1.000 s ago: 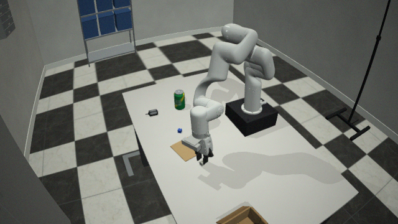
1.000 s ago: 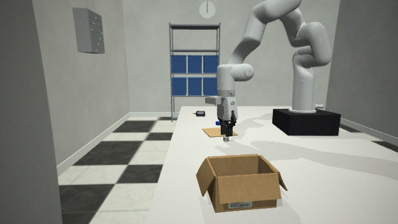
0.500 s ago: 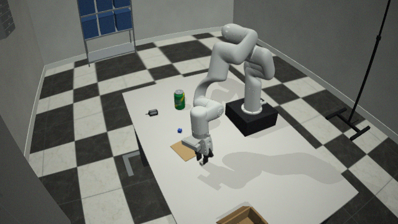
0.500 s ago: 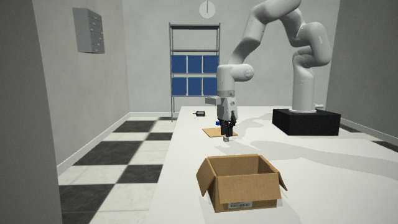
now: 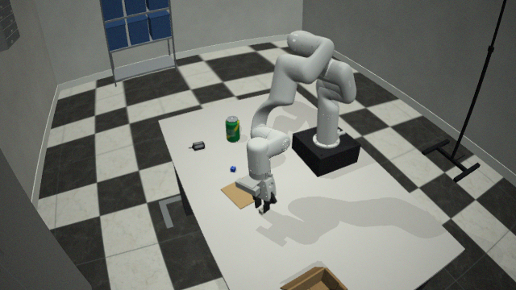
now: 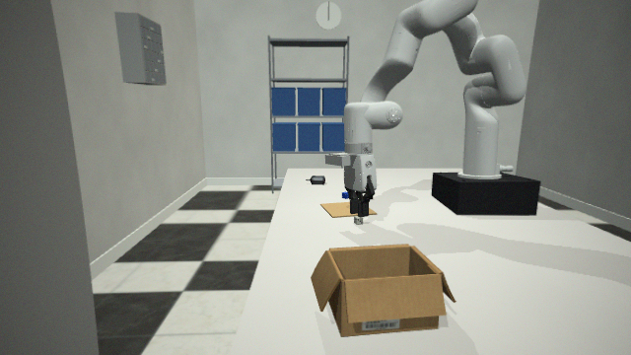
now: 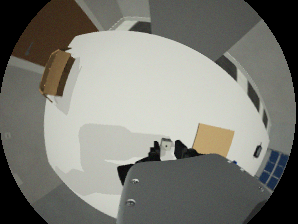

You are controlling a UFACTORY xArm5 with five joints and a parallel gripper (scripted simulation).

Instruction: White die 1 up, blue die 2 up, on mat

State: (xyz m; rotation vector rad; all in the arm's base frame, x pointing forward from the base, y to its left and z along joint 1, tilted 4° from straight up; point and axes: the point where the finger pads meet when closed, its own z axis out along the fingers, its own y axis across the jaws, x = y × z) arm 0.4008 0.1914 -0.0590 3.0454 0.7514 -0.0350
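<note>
Right now the white die is 40 mm below my hand. Also, from my hand: blue die: 270 mm to the right, 40 mm below, 20 mm ahead; then tan mat: 130 mm to the right, 40 mm below, 20 mm ahead; then black die: 270 mm to the right, 60 mm behind, 40 mm below.
</note>
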